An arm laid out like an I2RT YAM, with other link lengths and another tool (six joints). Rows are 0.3 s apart.
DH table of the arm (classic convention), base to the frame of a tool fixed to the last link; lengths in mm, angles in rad. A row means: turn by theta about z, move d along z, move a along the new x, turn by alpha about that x. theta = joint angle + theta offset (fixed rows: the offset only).
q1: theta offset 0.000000; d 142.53; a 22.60; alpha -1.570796
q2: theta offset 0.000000; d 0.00; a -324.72; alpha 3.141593
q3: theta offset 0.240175; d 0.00; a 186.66; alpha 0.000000
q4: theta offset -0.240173; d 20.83; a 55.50; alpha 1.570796
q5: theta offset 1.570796; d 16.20; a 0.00; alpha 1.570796
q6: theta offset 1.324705; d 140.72; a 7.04; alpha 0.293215
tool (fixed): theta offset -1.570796; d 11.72; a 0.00; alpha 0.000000
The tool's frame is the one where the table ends.
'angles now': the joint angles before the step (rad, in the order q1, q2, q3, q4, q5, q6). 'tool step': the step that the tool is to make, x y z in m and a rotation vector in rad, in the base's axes. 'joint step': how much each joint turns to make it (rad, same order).
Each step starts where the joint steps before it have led.
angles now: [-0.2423 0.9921 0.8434 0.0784 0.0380 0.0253]
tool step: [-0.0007 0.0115 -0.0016 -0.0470 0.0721 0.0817]
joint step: [0.0002 -0.0005 0.0543 -0.1136 -0.0749 -0.0707]
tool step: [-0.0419 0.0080 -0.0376 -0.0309 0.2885 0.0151]
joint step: [0.0005 -0.0602 0.0857 -0.4219 0.0121 -0.0992]
